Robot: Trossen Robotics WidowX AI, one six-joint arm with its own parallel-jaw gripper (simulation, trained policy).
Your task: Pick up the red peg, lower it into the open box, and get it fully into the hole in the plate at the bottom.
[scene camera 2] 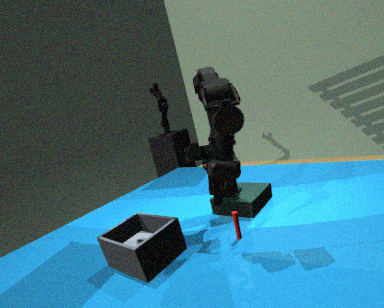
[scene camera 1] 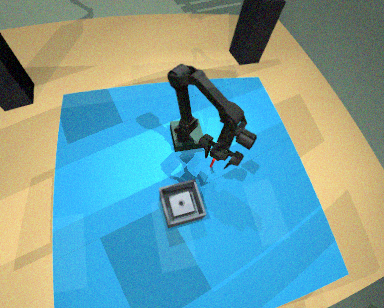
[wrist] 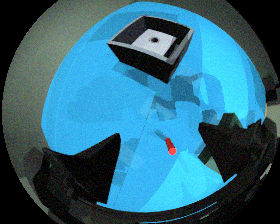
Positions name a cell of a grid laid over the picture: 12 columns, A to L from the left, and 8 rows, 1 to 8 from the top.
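There's a light grey plate (wrist: G2), and there's a box (scene camera 2: E7), which you'd also find at (scene camera 1: F6) and (wrist: G3). As for my gripper (scene camera 2: G6), it's there at (scene camera 1: G5) and (wrist: G5) too.
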